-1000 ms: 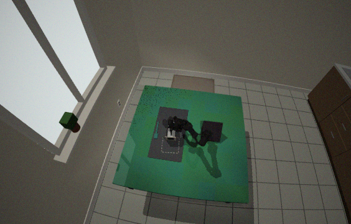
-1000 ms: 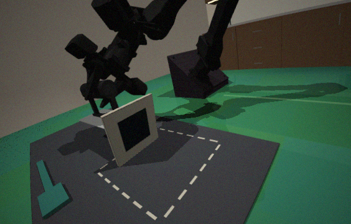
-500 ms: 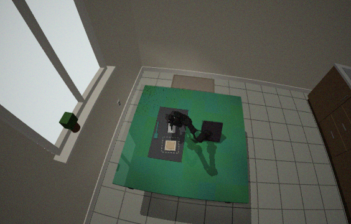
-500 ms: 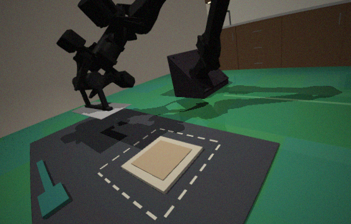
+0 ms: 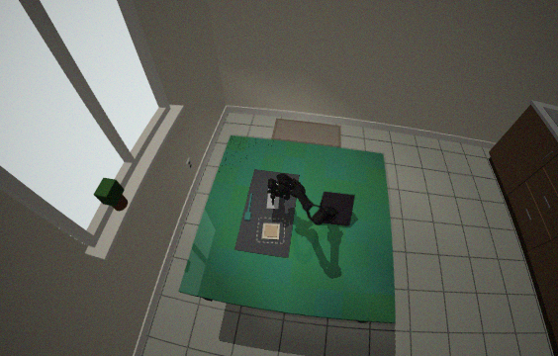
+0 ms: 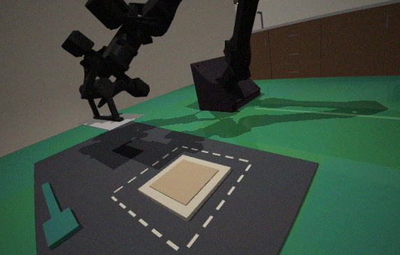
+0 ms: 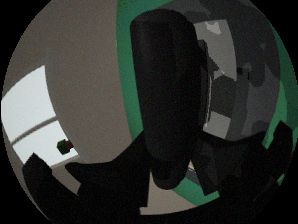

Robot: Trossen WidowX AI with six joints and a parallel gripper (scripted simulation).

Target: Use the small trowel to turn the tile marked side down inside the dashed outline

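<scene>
The trowel is 30 mm behind my gripper tip and 10 mm below it. Round my gripper tip: dark mat (160 mm below, 40 mm to the left, 10 mm behind); then teal piece (140 mm below, 130 mm ahead, 70 mm to the left); then tile (200 mm to the left, 140 mm below, 50 mm behind).
</scene>
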